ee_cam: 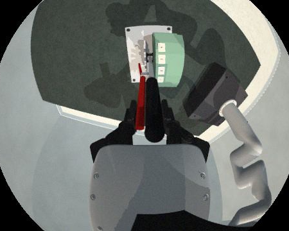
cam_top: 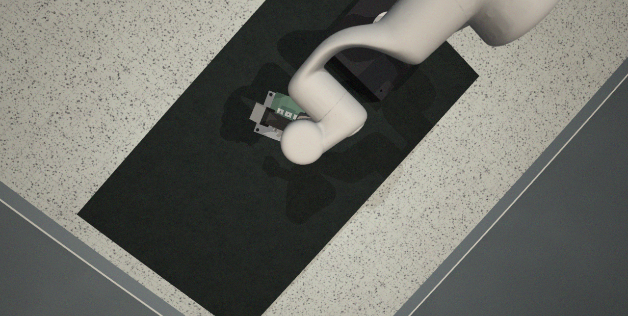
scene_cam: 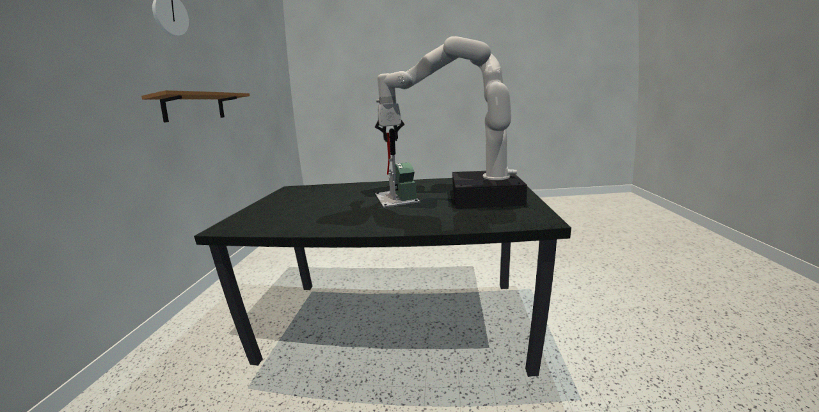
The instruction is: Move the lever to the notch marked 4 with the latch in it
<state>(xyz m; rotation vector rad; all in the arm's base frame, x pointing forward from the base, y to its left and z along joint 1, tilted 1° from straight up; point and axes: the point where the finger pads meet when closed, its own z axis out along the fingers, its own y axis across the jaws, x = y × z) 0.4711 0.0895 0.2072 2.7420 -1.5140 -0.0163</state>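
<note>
Now: hand 110 mm above the red bar and 20 mm short of it.
</note>
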